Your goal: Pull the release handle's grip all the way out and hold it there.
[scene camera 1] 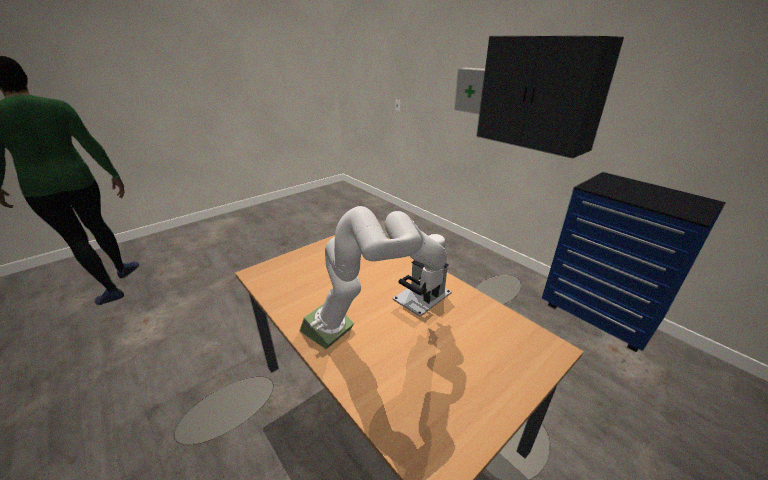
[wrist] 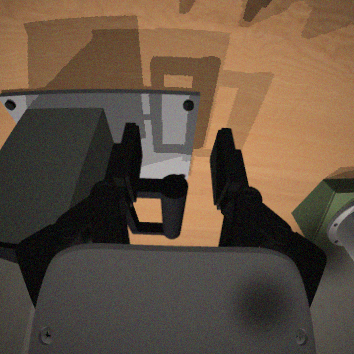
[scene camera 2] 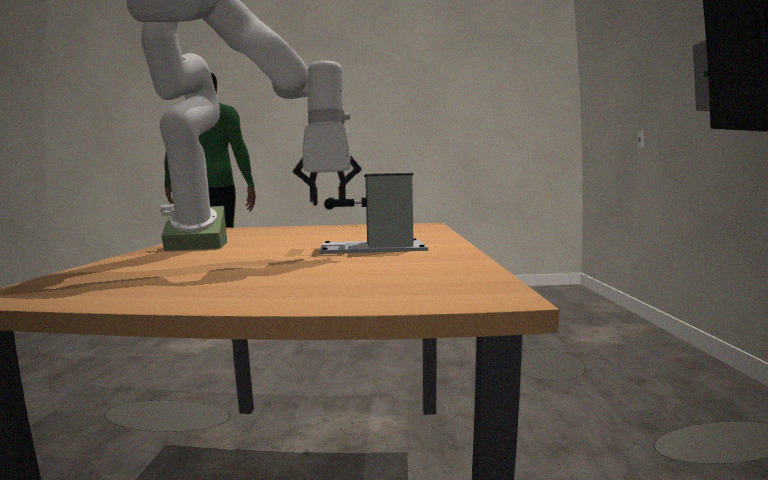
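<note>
The release handle's black grip (scene camera 1: 412,286) (scene camera 2: 330,203) (wrist: 174,212) is a thick bar on the outer side of a rectangular loop. It sticks out from a grey-green box (scene camera 2: 389,209) (wrist: 50,165) on a metal baseplate (scene camera 2: 339,247) (wrist: 125,107). A short bright rod shows between loop and box in scene camera 2. My gripper (scene camera 1: 431,293) (scene camera 2: 327,201) (wrist: 177,140) points down, partly open and empty. In the wrist view the bar lies between the two fingers, nearer the box-side finger, which covers part of the loop. The outer finger stands apart from the bar. Whether the box-side finger touches the loop is unclear.
The wooden table (scene camera 1: 481,362) (scene camera 2: 271,305) carries the arm's green base block (scene camera 1: 327,339) (scene camera 2: 195,237) (wrist: 320,205), on the outer side of the handle. The box stands close beside the gripper. A person in green (scene camera 1: 50,147) (scene camera 2: 226,141) stands beyond the table.
</note>
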